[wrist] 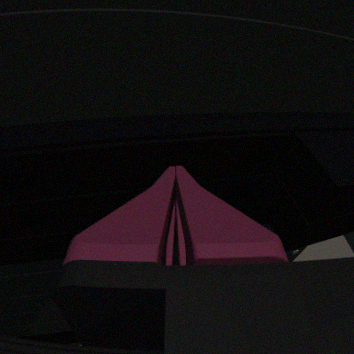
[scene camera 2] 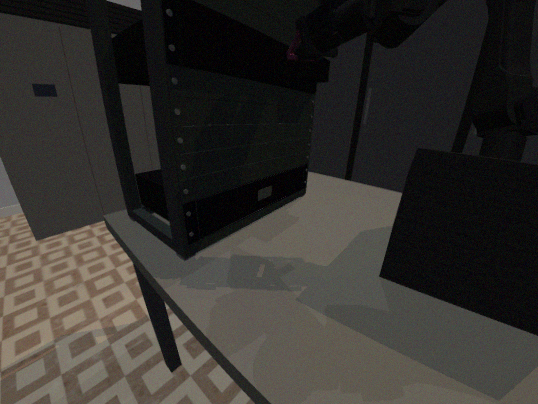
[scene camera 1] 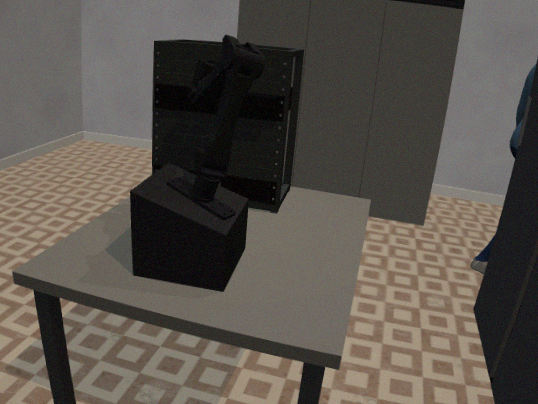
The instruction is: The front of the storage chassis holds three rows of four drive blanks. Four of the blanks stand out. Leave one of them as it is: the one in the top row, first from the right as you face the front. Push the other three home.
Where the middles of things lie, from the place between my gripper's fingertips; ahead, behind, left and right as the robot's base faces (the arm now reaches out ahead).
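My gripper is 13 cm short of the rack (scene camera 2: 211, 70), and it sits 8 cm to the right of the rack and 12 cm above it.
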